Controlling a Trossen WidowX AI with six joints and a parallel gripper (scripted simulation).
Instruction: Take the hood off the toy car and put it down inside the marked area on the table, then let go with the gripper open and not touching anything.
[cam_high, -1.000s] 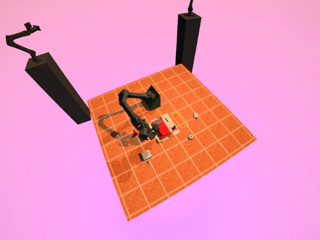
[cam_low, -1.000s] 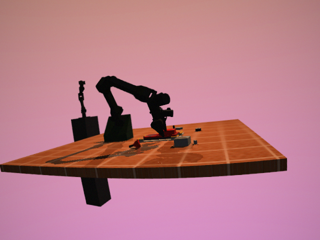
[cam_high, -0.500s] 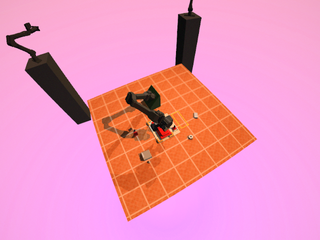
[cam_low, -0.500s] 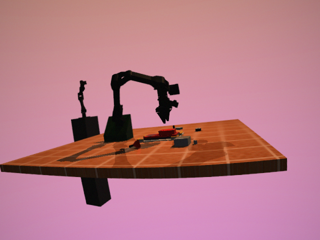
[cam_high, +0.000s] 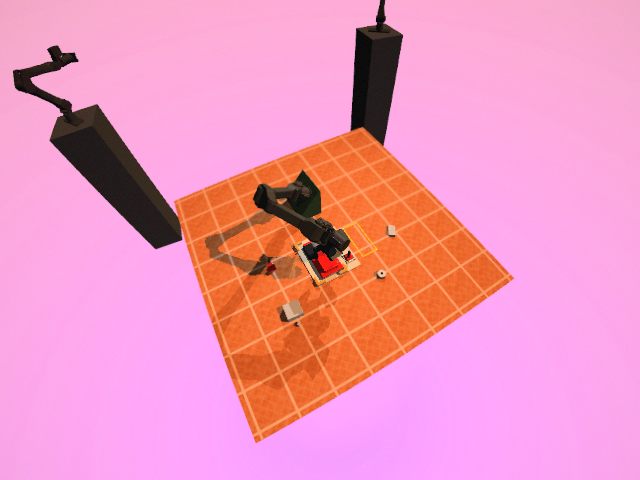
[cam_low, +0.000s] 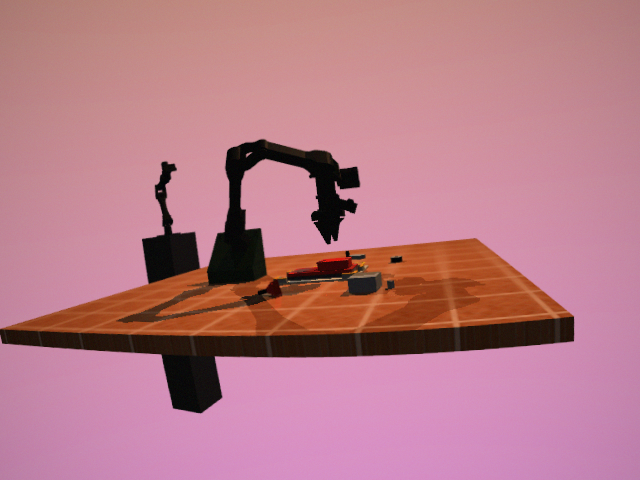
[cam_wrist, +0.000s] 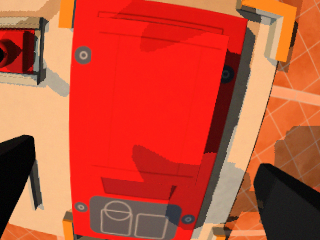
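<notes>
The red hood is 60 mm below my gripper tip.
</notes>
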